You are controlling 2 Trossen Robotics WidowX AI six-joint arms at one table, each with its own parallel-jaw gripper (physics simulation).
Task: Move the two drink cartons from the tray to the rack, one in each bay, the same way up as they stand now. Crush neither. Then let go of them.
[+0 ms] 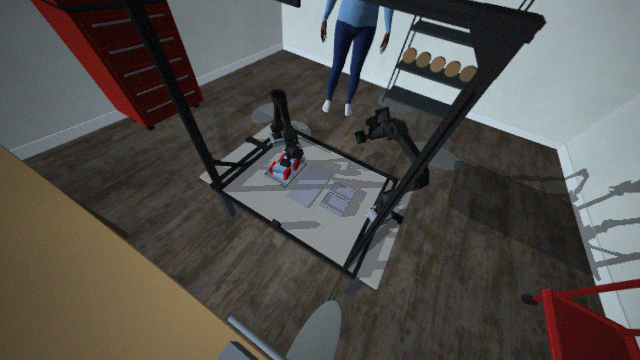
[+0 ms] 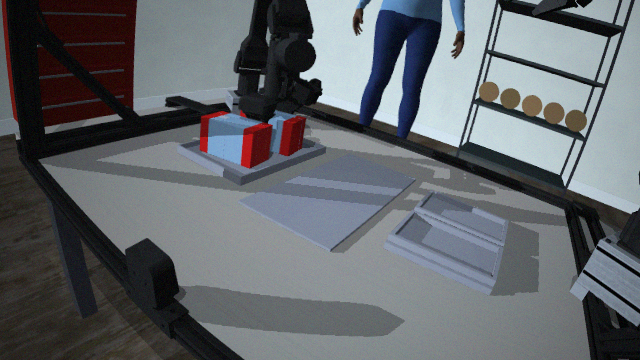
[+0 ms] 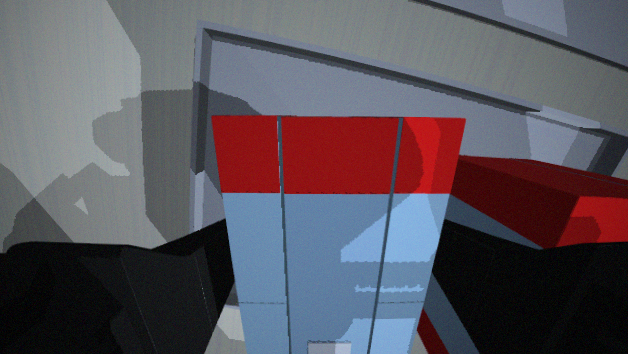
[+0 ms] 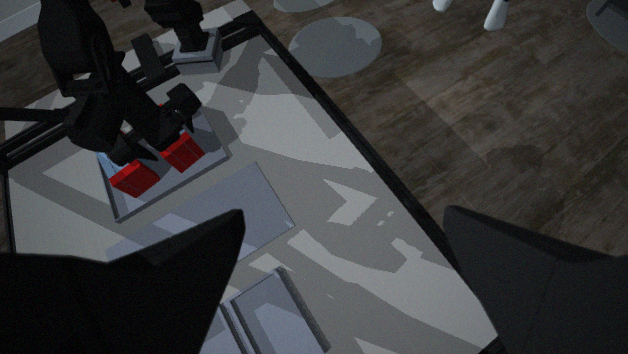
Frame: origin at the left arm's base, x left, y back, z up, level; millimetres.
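Seen in the pictures: left gripper, fingertip midpoint: (image 1: 290, 164) (image 2: 271, 139) (image 3: 331, 216); right gripper, fingertip midpoint: (image 2: 520, 7) (image 4: 343, 218); left arm's base at its link origin: (image 1: 277, 135) (image 4: 194, 42).
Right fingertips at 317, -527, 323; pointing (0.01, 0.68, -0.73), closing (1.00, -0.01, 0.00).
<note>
Pixels of each thing's middle, then the offset from my right fingertips to it, as dx, dy, dz. Level surfaces: height alone.
- grey tray at the middle of its body: (image 3: 392, 222) (image 2: 255, 148) (image 4: 159, 157) (image 1: 286, 169) -364, +236, -370
- far carton at the middle of its body: (image 3: 325, 243) (image 2: 271, 129) (image 4: 171, 138) (image 1: 289, 161) -325, +263, -338
- two-bay rack at the middle of its body: (image 2: 456, 232) (image 4: 244, 345) (image 1: 338, 197) -145, -111, -368
- flat grey mat at its surface level: dz -374
Two light-blue drink cartons with red ends lie in the grey tray (image 1: 277, 179) (image 2: 247, 175) (image 3: 277, 77) (image 4: 200, 168). The near carton (image 1: 280, 171) (image 2: 233, 139) (image 3: 474, 182) is apart from any gripper. My left gripper (image 1: 288, 161) (image 2: 259, 112) (image 3: 331, 216) is open and lowered over the far carton (image 1: 295, 164) (image 2: 288, 132) (image 3: 337, 154), one finger on each long side. The two-bay rack (image 1: 341, 196) (image 2: 443, 264) (image 4: 291, 291) stands empty. My right gripper (image 1: 361, 136) (image 4: 343, 218) is open and empty, high above the table's far side.
A flat grey mat (image 1: 311, 183) (image 2: 333, 200) (image 4: 232, 200) lies between the tray and the rack. Black frame posts (image 1: 179, 103) rise around the table. A person (image 1: 354, 53) (image 2: 411, 64) stands behind it, beside a shelf unit (image 1: 422, 100). A red drawer cabinet (image 1: 161, 71) stands far left.
</note>
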